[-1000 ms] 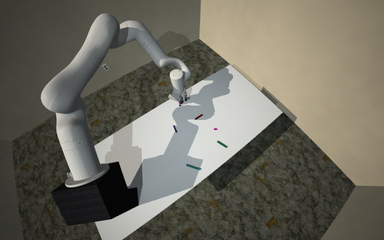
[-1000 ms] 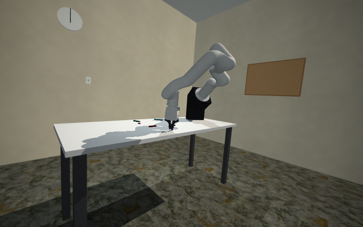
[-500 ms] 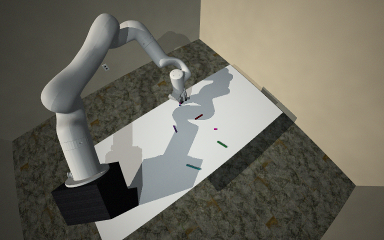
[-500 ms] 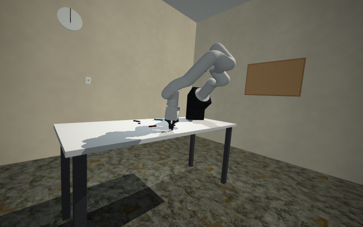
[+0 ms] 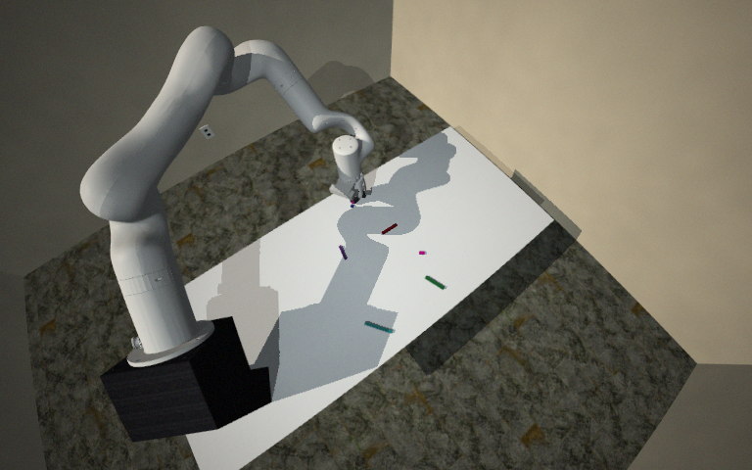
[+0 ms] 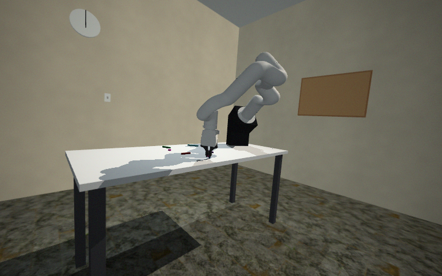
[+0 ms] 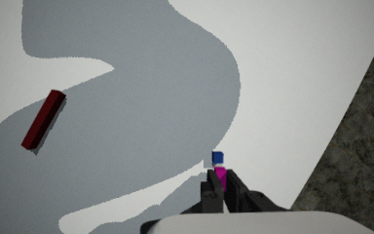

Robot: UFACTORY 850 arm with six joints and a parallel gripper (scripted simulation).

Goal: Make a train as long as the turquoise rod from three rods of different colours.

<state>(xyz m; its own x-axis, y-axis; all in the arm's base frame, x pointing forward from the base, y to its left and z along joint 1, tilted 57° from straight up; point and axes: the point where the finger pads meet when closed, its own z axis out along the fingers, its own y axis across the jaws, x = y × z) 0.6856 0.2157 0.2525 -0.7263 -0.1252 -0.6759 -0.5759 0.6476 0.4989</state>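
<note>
Right now my hand is 3 cm above the blue rod, 2 cm to the left of it and 2 cm past it. From my hand the other things lie so: red rod: 18 cm to the right, 7 cm ahead, 3 cm below; green rod: 46 cm to the right, 11 cm ahead, 3 cm below; purple rod: 19 cm to the right, 14 cm behind, 3 cm below.
</note>
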